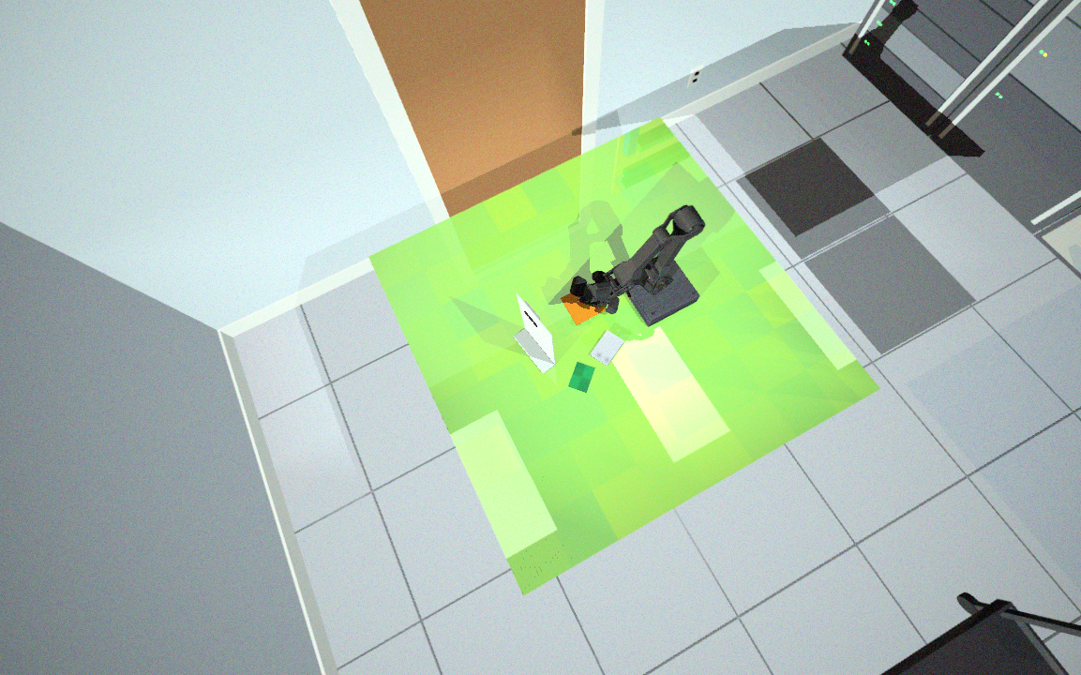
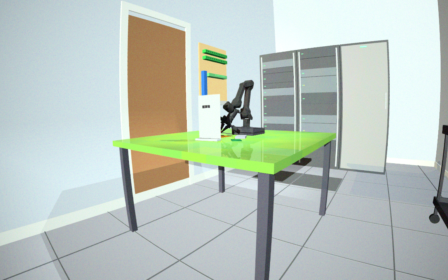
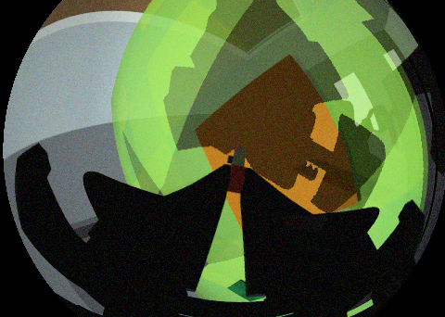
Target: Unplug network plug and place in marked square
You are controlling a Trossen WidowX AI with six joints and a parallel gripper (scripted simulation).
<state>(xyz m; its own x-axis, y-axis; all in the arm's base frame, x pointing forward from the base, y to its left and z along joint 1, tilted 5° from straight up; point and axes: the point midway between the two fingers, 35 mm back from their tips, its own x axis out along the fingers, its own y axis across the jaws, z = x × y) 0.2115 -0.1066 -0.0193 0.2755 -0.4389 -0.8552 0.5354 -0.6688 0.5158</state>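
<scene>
Now: gripper tip 1 cm past the orange marked square and 3 cm above it. Also, from my gripper tip: white upright panel 22 cm ahead, 2 cm to the left, 11 cm above; then pale grey plate 4 cm ahead, 19 cm to the left, 2 cm below; then network plug right at my gripper tip.
</scene>
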